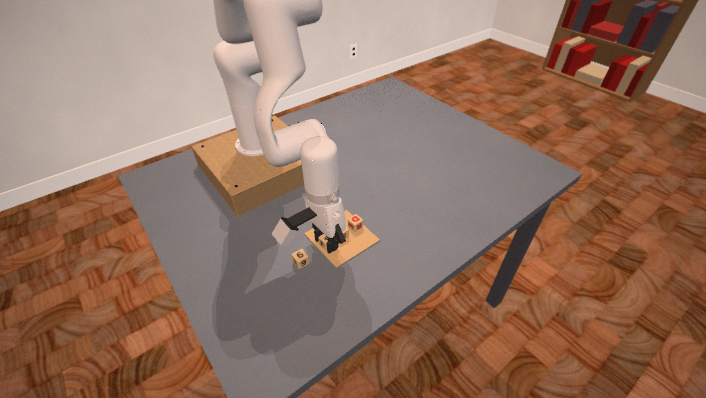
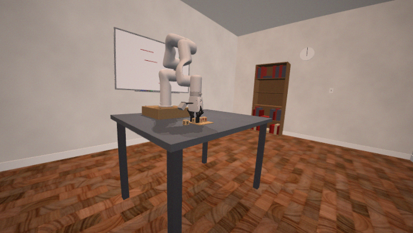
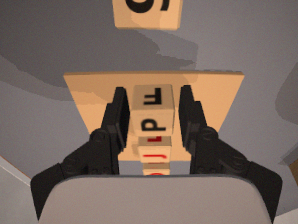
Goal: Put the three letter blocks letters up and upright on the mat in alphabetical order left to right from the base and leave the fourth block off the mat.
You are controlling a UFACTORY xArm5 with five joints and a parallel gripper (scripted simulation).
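The tan mat is 50 mm to the left of my hand and 20 mm below it. Round my hand: wooden block: 10 mm behind, 100 mm to the left, 10 mm below.
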